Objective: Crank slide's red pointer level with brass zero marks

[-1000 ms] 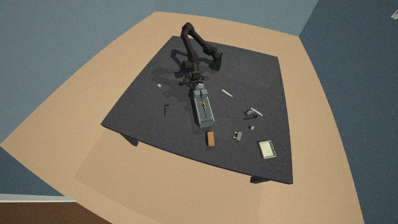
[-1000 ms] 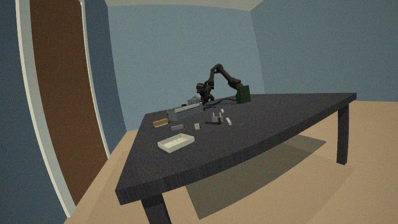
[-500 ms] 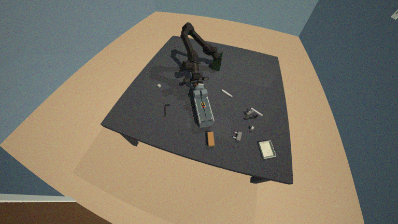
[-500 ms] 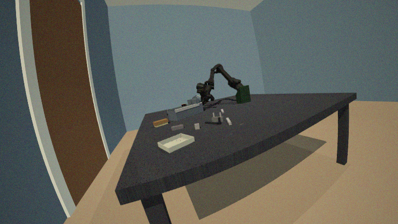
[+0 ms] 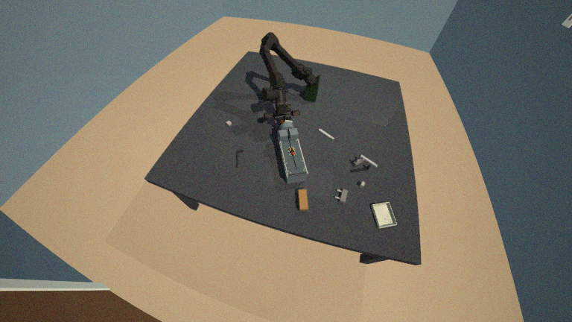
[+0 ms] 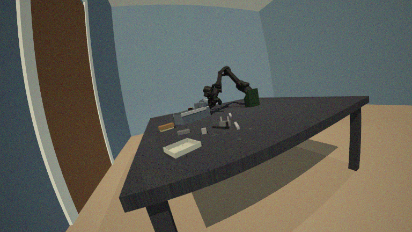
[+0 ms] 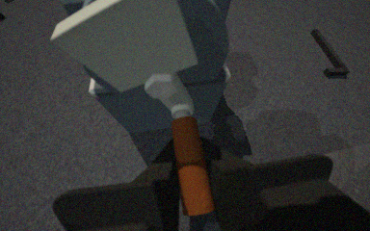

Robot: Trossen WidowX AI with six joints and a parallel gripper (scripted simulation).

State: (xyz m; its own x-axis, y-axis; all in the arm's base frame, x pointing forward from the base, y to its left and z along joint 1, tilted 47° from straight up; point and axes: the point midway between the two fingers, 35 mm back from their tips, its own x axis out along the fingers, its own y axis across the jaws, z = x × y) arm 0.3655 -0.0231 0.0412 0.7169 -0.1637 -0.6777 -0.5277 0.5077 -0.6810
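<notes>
Right now the orange crank handle is 20 mm behind my gripper tip, 10 mm to the right of it and 30 mm above it. The rest, counted from my gripper tip: crank: 10 mm behind, 40 mm above; then red pointer: 150 mm ahead, 110 mm to the left, 50 mm above; then orange block: 310 mm ahead, 230 mm to the left, 20 mm below.
</notes>
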